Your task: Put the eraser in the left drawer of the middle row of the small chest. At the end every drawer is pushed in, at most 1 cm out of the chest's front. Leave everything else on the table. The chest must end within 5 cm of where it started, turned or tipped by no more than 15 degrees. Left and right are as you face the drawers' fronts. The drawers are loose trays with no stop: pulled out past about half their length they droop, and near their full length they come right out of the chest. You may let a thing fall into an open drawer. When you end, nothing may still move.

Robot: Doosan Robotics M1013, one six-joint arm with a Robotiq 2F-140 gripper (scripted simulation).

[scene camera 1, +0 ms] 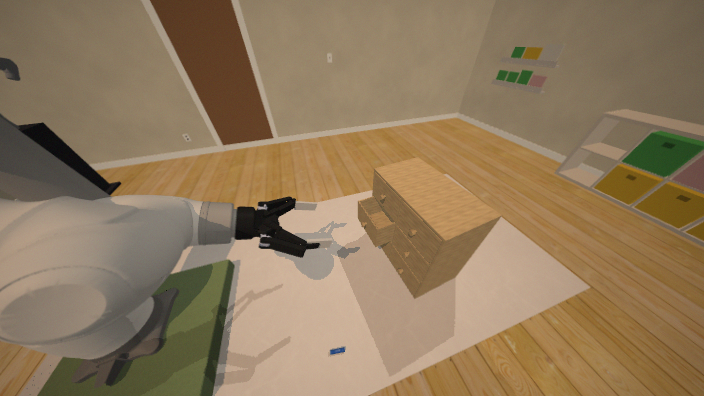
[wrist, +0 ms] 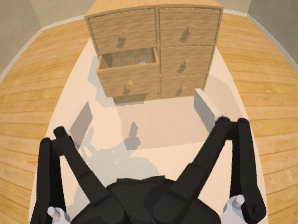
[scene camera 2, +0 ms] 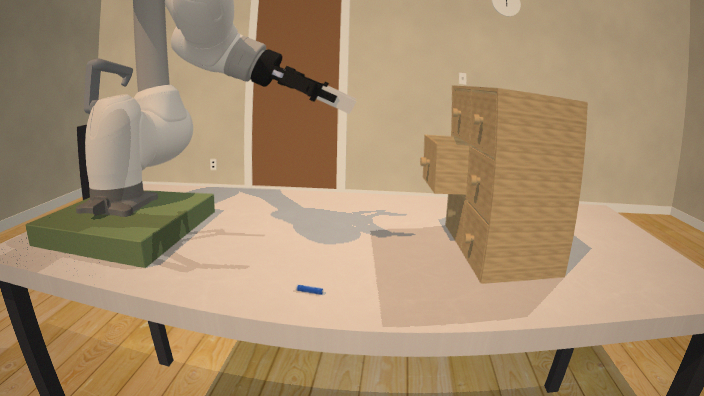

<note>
In view: the gripper [scene camera 1: 322, 222] and a small wooden chest [scene camera 2: 539, 154].
The small wooden chest shows as well in scene camera 1 [scene camera 1: 461, 220]. The gripper shows as well in the wrist view [wrist: 141, 103] and in scene camera 2 [scene camera 2: 353, 105].
</note>
